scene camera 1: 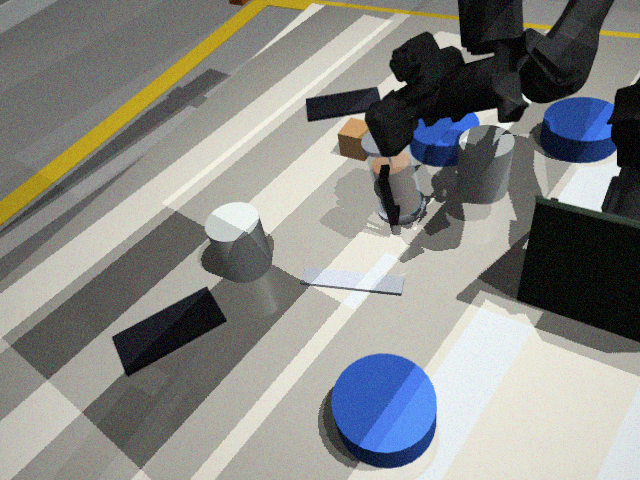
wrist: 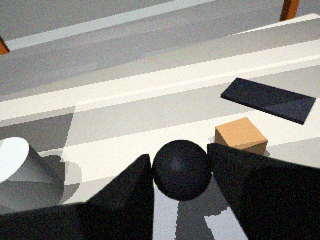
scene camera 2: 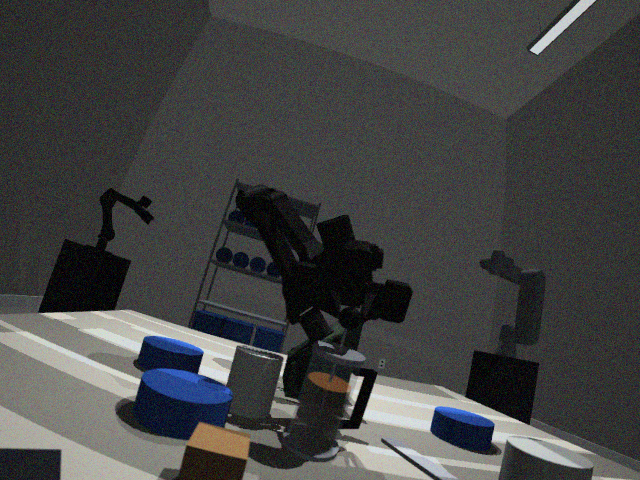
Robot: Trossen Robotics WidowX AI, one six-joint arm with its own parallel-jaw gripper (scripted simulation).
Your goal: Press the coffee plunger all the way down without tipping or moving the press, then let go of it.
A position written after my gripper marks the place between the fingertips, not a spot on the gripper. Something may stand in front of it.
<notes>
I see my gripper (scene camera 1: pixel 374 110), a coffee press (scene camera 2: pixel 333 370), a blue disc (scene camera 2: pixel 169 402), an orange-brown cube (scene camera 1: pixel 350 136), a pale flat strip (scene camera 1: pixel 366 282), a dark flat slab (scene camera 1: pixel 354 102) and a blue disc (scene camera 1: pixel 384 406).
The orange-brown cube shows as well in the wrist view (wrist: pixel 242 134). My gripper is seen too in the wrist view (wrist: pixel 178 157) and in scene camera 2 (scene camera 2: pixel 350 317). The wrist view misses the pale flat strip: it is out of frame.
</notes>
